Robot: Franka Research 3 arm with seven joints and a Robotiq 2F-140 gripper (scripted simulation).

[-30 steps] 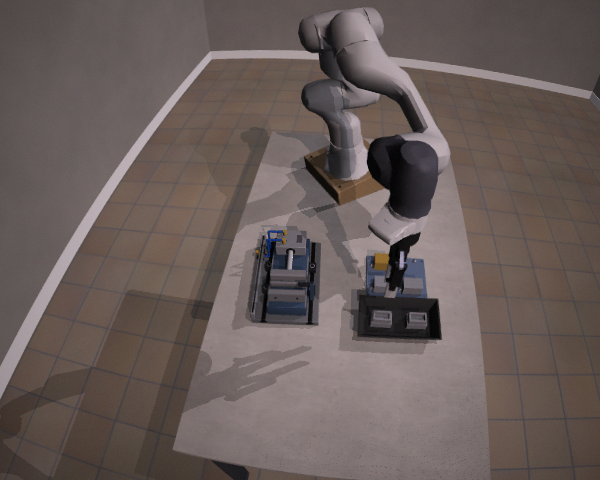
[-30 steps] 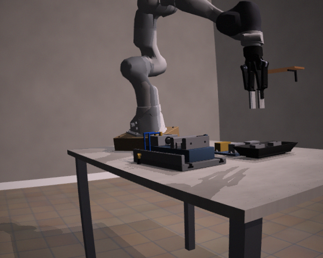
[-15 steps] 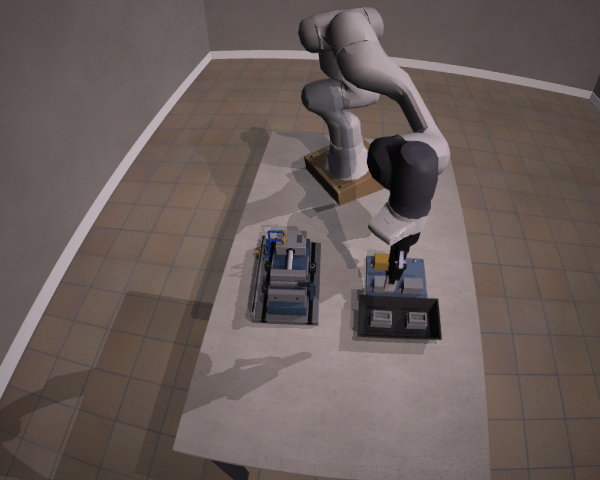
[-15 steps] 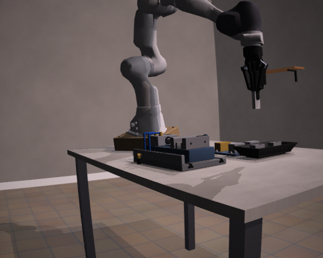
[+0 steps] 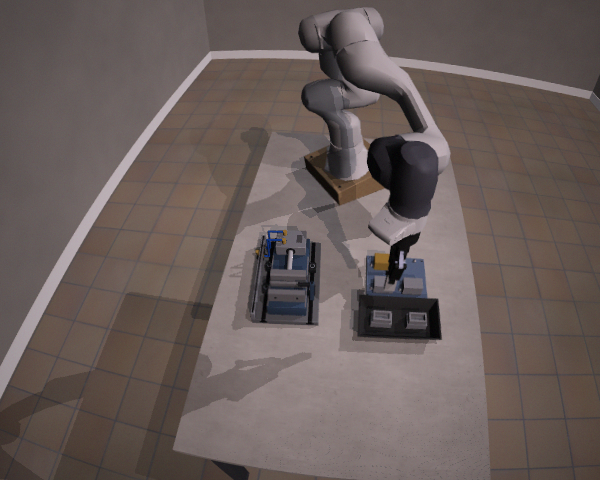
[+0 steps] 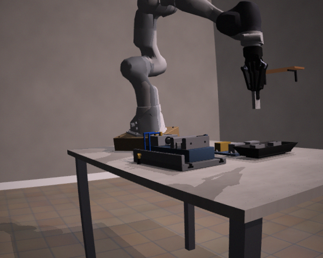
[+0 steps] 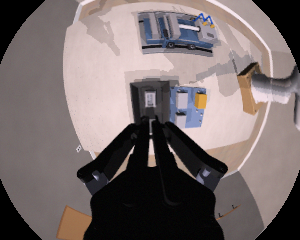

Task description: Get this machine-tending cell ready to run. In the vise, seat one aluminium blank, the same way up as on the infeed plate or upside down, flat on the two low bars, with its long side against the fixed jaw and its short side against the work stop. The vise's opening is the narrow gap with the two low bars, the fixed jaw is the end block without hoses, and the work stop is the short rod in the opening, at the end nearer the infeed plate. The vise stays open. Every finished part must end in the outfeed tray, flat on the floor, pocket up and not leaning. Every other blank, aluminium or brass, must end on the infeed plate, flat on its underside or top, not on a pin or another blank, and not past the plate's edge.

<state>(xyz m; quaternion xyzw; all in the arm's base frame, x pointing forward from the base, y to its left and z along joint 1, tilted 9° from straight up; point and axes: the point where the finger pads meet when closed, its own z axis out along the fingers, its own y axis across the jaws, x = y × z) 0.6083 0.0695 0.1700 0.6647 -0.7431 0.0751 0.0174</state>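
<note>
The brass blank lies 21 cm behind my hand, 19 cm below it and 3 cm to the left of it. From my hand the other things lie so: dark rail (35 cm to the right, 18 cm below, 16 cm behind).
</note>
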